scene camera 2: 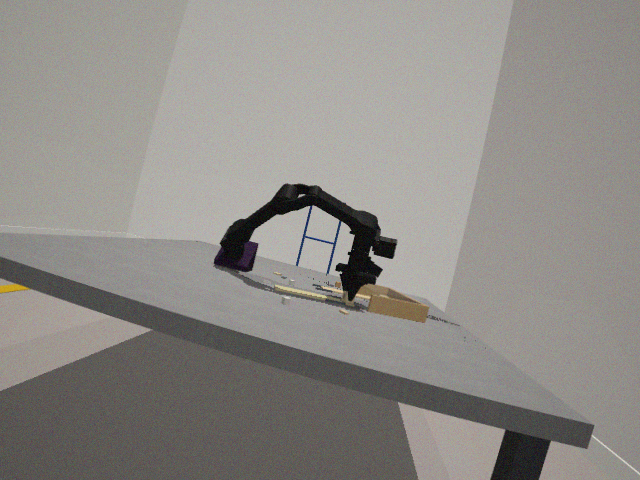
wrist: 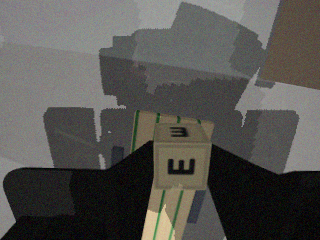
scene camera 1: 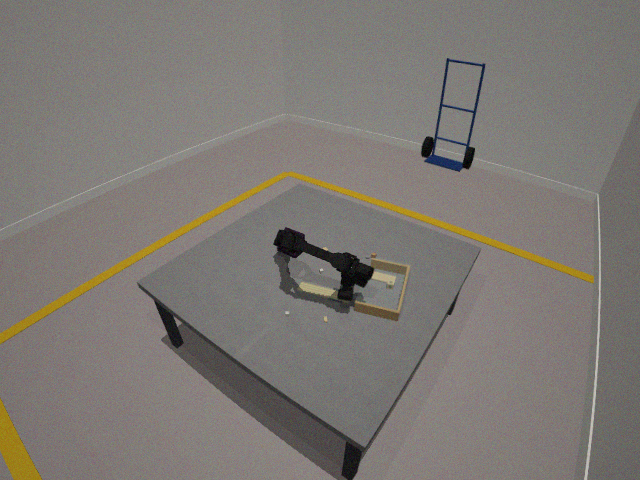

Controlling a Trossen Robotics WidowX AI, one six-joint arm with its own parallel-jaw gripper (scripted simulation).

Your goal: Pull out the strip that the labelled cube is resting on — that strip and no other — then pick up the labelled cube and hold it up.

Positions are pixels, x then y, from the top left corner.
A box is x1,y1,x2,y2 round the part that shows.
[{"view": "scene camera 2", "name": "my gripper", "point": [347,299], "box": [335,249,382,301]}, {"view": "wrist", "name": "my gripper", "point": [177,147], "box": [1,140,319,239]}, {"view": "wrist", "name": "labelled cube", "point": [182,151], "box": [153,123,211,189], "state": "held by my gripper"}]
